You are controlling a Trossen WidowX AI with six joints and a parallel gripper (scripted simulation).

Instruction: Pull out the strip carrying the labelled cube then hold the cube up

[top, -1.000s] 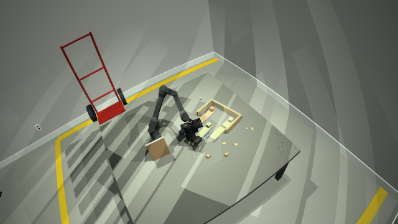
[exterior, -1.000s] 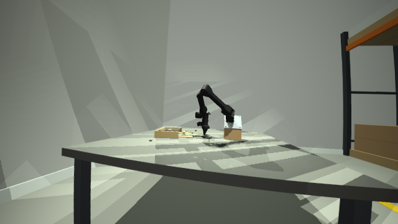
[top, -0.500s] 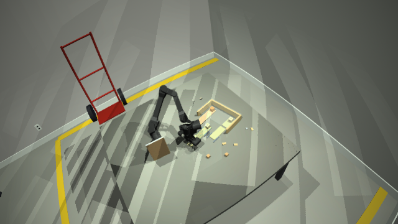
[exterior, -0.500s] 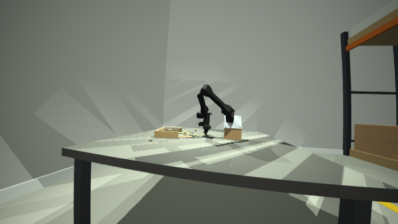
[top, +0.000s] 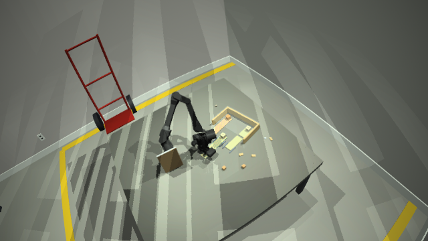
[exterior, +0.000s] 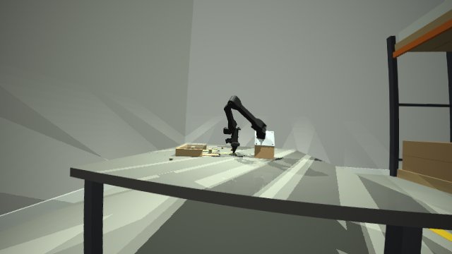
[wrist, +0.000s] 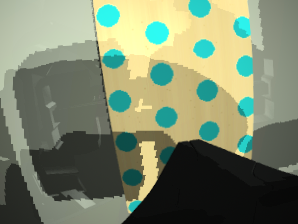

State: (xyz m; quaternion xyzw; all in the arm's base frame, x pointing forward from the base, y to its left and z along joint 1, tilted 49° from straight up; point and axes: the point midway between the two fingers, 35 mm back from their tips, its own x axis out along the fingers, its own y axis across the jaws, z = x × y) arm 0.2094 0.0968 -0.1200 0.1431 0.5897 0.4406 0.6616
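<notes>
Right now the pale strip is 220 mm ahead of my gripper tip and 10 mm to the right of it.
</notes>
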